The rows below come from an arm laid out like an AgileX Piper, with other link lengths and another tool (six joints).
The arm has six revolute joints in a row. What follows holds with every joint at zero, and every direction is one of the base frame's.
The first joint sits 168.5 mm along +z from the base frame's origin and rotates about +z.
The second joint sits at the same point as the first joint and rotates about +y.
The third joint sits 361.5 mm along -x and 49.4 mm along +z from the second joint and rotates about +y.
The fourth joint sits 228.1 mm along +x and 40.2 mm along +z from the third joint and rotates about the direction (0.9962, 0, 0.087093).
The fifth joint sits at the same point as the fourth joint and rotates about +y.
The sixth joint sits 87.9 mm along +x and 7.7 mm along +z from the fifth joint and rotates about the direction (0.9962, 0, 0.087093).
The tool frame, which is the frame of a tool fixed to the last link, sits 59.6 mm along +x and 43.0 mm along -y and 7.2 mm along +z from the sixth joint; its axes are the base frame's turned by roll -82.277, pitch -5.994 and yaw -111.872 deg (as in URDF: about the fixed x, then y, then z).
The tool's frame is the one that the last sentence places.
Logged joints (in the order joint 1, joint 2, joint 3, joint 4, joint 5, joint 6), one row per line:
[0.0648, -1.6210, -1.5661, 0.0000, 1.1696, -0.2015]
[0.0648, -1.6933, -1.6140, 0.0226, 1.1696, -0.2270]
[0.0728, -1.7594, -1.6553, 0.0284, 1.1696, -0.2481]
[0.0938, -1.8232, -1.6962, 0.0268, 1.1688, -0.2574]
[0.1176, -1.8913, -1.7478, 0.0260, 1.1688, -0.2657]
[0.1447, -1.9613, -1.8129, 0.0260, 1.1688, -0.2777]
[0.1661, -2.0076, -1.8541, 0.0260, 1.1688, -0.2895]
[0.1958, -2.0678, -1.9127, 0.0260, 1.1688, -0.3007]
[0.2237, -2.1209, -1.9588, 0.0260, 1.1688, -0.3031]
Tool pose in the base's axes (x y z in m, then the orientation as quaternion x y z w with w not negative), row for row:
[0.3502, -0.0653, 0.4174, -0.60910, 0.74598, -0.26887, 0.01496]
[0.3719, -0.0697, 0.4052, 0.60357, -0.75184, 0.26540, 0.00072]
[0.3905, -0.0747, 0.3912, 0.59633, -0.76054, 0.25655, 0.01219]
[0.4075, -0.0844, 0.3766, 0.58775, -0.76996, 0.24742, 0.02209]
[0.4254, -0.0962, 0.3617, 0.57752, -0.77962, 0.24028, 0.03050]
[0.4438, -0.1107, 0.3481, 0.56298, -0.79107, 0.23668, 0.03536]
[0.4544, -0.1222, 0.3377, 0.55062, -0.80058, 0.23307, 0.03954]
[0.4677, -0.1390, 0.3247, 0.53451, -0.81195, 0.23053, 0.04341]
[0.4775, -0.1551, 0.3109, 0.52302, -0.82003, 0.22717, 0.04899]
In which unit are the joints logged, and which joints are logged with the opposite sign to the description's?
The joints are logged in radians. Opposite sign: joint 1, joint 2, joint 4, joint 6.
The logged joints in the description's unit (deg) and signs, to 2 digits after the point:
[-3.71, 92.88, -89.73, 0.00, 67.01, 11.55]
[-3.71, 97.02, -92.48, -1.29, 67.01, 13.01]
[-4.17, 100.81, -94.84, -1.63, 67.01, 14.22]
[-5.37, 104.46, -97.19, -1.54, 66.97, 14.75]
[-6.74, 108.36, -100.14, -1.49, 66.97, 15.22]
[-8.29, 112.37, -103.87, -1.49, 66.97, 15.91]
[-9.52, 115.03, -106.23, -1.49, 66.97, 16.59]
[-11.22, 118.48, -109.59, -1.49, 66.97, 17.23]
[-12.82, 121.52, -112.23, -1.49, 66.97, 17.37]

